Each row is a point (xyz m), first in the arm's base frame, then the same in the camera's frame.
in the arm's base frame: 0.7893 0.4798 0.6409
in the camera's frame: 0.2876 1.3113 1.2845
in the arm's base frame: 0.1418 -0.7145 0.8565
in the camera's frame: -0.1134 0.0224 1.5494
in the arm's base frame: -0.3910 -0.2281 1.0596
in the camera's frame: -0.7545 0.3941 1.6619
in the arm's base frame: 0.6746 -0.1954 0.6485
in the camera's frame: 0.3170 0.6294 1.3424
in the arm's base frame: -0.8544 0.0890 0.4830
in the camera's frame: -1.2123 0.5625 1.0218
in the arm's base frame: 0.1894 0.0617 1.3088
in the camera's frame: -0.2766 0.8196 1.9331
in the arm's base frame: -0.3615 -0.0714 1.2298
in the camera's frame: -0.7762 0.5648 1.8194
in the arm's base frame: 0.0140 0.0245 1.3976
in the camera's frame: -0.4484 0.7513 2.0095
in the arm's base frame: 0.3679 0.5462 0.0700
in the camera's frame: -0.0774 1.2451 0.6759
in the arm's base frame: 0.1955 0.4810 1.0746
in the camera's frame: -0.3346 1.2131 1.6639
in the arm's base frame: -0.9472 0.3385 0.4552
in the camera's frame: -1.3521 0.7833 0.9640
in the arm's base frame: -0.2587 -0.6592 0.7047
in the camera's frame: -0.4989 -0.0212 1.3595
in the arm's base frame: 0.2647 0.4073 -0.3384
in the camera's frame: -0.1066 1.0594 0.2742
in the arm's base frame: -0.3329 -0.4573 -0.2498
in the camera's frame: -0.5153 0.0937 0.3880
